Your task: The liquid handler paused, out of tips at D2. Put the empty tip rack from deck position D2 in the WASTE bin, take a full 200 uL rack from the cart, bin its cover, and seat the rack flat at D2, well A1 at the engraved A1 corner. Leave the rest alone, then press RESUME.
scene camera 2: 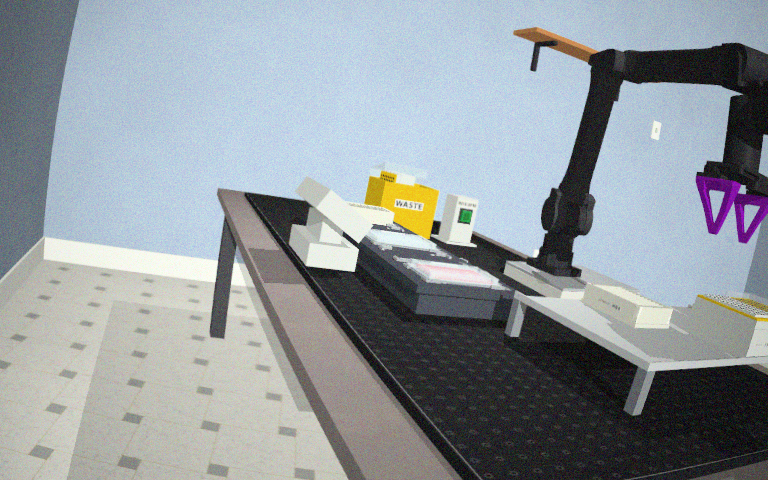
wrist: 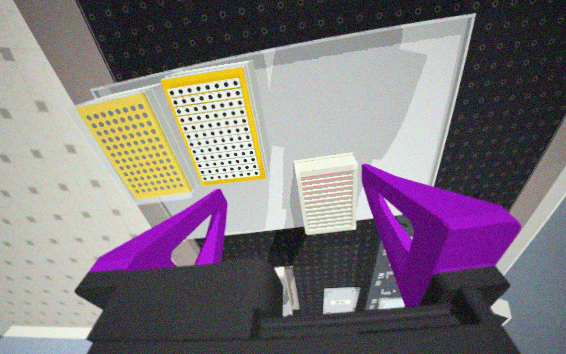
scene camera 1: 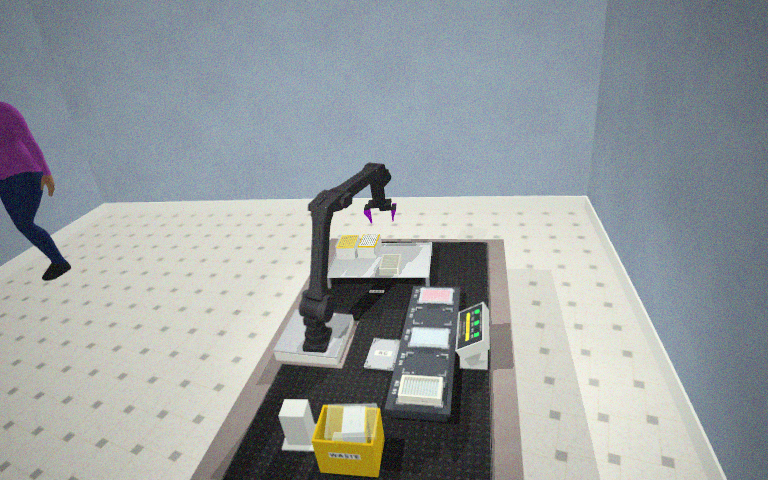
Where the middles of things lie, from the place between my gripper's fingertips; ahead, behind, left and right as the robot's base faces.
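Labels:
The yellow WASTE bin (scene camera 1: 327,452) sits 1020 mm to the right of my hand, 20 mm ahead of it and 150 mm below it. Counted from my hand as well, the white rack (scene camera 1: 422,390) is 150 mm below, 200 mm ahead and 830 mm to the right, while the white button box (scene camera 2: 452,231) is 140 mm behind my hand, 970 mm to the right of it and 150 mm below. And there is the white cart shelf (scene camera 2: 652,344), 60 mm to the right of my hand, 10 mm behind it and 160 mm below it.

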